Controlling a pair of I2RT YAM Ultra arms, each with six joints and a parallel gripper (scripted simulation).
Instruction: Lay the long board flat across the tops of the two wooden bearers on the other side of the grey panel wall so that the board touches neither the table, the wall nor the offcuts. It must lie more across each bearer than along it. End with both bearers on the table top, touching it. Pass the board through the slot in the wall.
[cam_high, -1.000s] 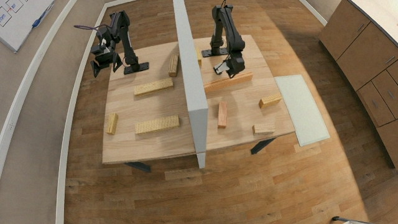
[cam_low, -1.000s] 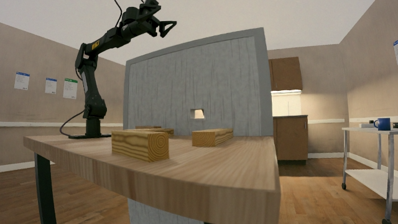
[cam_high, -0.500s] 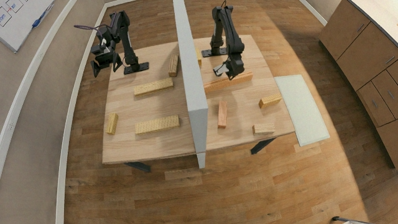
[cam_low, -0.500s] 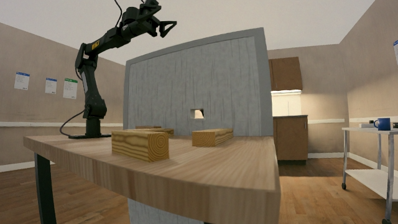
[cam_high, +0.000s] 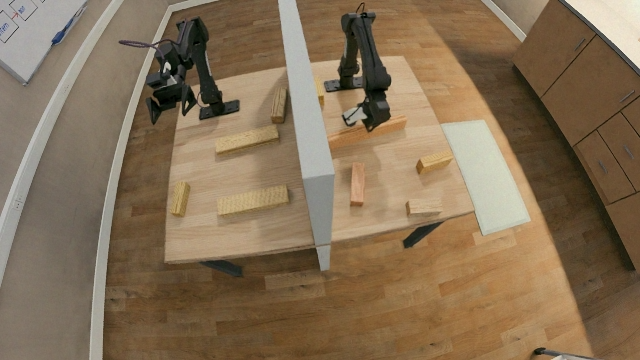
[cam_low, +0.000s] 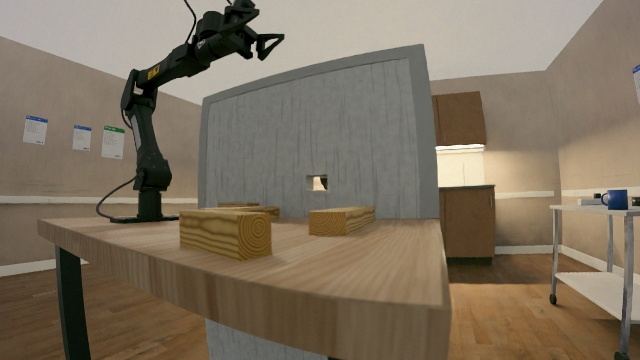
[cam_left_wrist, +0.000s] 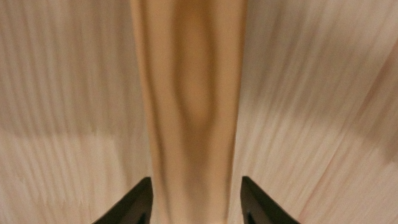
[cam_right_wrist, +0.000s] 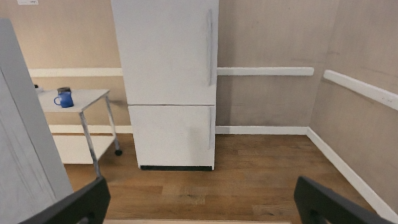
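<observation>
My left hand is 30 mm above the long board. Round my left hand: small block 120 mm ahead, 770 mm to the right, 40 mm below.
</observation>
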